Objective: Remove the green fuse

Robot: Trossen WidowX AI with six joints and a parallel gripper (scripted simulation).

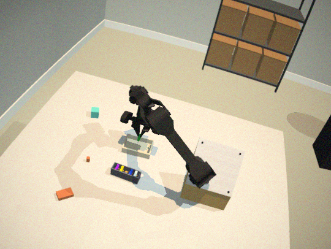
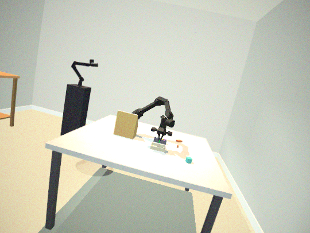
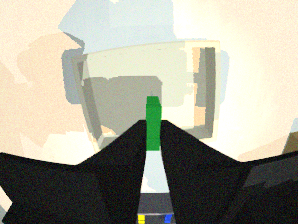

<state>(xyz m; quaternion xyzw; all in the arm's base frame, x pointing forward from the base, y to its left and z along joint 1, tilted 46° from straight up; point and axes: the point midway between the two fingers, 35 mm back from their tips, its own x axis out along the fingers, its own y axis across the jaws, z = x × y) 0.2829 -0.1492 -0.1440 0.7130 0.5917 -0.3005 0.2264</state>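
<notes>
The green fuse lies 1 cm below my gripper tip. Also, from my gripper tip: teal cube 26 cm ahead, 16 cm to the right, 6 cm below; small orange cube 20 cm ahead, 15 cm to the left, 6 cm below; tray 7 cm below.
</notes>
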